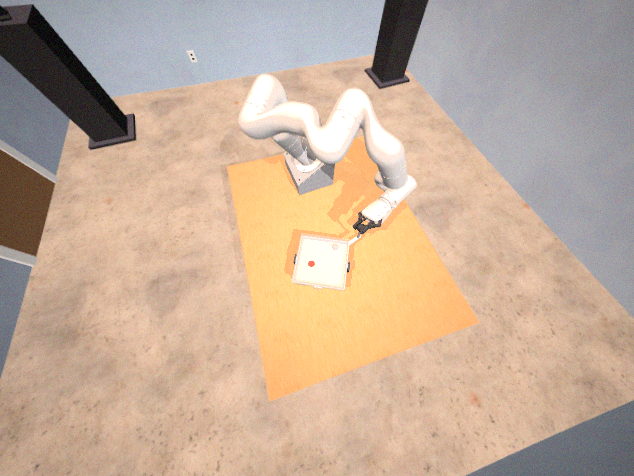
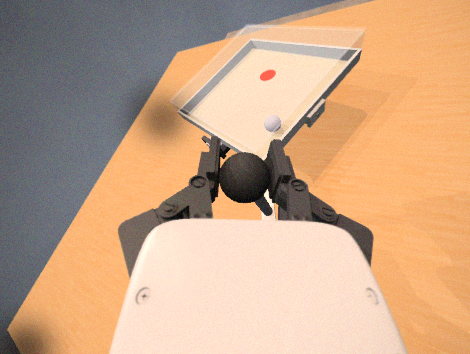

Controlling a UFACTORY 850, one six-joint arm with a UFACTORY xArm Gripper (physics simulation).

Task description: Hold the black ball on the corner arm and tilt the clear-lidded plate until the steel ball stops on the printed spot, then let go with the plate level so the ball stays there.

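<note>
My gripper (image 1: 362, 230) (image 2: 244, 151) is shut on the black ball (image 2: 244, 177), which sits on the white corner arm (image 1: 354, 239) of the plate. The plate (image 1: 317, 285) (image 2: 218, 132) has a pale floor, raised walls and a clear lid. The steel ball (image 1: 335, 246) (image 2: 272, 123) is inside, near the corner by the arm and off the red printed spot. The red spot (image 1: 311, 263) (image 2: 268, 75) lies farther from my gripper, towards the opposite side. Any small tilt of the plate is hard to tell.
The plate is above a wooden table top (image 1: 358, 327) (image 2: 390, 200). Small dark brackets (image 1: 348, 266) stand at the plate's sides. The robot's base (image 1: 310, 180) is at the back of the table top. Two dark pillars (image 1: 396, 43) (image 1: 76, 76) stand farther back.
</note>
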